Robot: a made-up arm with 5 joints.
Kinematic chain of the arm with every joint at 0, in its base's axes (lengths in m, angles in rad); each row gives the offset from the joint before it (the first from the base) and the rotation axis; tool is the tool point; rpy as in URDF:
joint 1: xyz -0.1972 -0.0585 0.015 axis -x
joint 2: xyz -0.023 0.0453 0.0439 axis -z
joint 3: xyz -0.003 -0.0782 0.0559 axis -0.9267 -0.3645 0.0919
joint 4: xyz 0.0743 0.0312 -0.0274 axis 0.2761 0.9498 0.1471
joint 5: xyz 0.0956 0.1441 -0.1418 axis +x
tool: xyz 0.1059 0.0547 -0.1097 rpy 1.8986 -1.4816 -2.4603
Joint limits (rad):
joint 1: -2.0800..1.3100
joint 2: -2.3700..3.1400
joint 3: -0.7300..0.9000
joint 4: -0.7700..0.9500
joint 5: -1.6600..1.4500
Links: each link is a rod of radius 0.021 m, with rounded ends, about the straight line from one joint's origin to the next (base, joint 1, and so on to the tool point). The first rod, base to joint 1, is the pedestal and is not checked.
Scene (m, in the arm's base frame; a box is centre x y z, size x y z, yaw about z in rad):
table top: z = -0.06
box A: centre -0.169 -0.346 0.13 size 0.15 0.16 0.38 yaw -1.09
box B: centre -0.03 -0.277 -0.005 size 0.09 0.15 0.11 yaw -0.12
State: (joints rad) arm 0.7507 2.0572 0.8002 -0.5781 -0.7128
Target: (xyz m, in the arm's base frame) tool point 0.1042 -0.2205 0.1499
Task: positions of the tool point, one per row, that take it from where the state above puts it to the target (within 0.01 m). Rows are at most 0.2 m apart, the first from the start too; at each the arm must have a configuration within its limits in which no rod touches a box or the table.
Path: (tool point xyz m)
1: -0.3527 -0.2262 0.3292
2: -0.2396 -0.1378 0.3833
3: -0.1403 -0.1884 0.3585
4: -0.0463 -0.2230 0.3065
5: 0.0369 -0.2350 0.2340
6: 0.1042 -0.2205 0.1499

